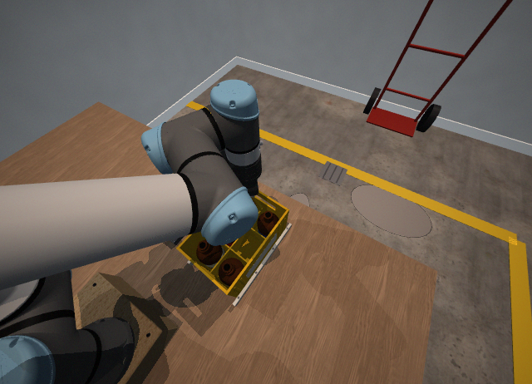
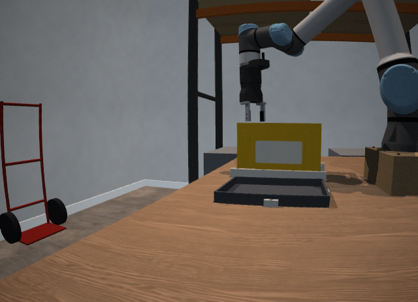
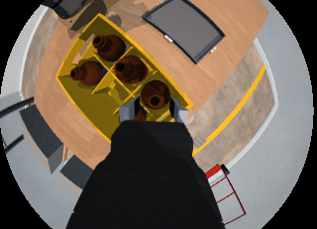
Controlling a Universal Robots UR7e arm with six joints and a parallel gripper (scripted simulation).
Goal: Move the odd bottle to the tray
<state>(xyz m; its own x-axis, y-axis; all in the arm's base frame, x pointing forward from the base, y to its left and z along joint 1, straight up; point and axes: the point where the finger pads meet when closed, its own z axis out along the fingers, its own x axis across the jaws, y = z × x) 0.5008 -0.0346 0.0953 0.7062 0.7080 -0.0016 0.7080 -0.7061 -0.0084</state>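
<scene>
Right now the yellow crate is 90 mm behind my hand, 40 mm to the right of it and 110 mm below it. The rest, counted from my hand: glass bottle (180 mm behind, 90 mm to the right, 110 mm below); then dark tray (110 mm behind, 250 mm to the left, 190 mm below).
</scene>
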